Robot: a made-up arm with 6 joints.
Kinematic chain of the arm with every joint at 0, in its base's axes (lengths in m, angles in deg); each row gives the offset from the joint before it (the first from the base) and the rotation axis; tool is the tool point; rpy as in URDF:
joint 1: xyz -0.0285 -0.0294 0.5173 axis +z
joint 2: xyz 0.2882 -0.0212 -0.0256 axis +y
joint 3: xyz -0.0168 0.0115 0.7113 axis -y
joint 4: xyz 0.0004 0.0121 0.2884 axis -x
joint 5: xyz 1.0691 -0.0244 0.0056 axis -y
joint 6: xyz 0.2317 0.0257 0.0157 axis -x
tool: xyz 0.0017 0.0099 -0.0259 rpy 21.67 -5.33 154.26
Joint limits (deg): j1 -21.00..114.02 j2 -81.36..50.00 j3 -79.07..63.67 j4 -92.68..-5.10 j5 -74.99..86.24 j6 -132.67..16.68
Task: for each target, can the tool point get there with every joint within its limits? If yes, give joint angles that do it. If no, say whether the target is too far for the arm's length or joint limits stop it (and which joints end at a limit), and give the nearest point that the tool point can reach.
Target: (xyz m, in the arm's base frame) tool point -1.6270 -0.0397 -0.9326
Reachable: no: joint limits stop it (at a limit: joint 1, joint 2, joint 4, joint 6) | nearest point -0.5041 0.5319 -0.2523 | short by 1.432 m
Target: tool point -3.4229 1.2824 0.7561
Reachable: no: too far | nearest point -1.6137 0.5812 0.9326 | short by 1.948 m
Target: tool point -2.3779 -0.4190 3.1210
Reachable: no: too far | nearest point -1.1836 -0.2210 1.9287 | short by 1.699 m
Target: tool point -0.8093 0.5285 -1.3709
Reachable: no: joint limits stop it (at a limit: joint 1, joint 2, joint 4) | nearest point -0.4435 0.6891 -0.3633 | short by 1.084 m
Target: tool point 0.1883 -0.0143 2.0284
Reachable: yes | joints 27.80 -61.36 -9.98 -80.15 21.62 -46.21
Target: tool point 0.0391 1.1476 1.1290
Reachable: yes | joints 96.38 -29.25 -44.91 -78.76 56.34 -74.47
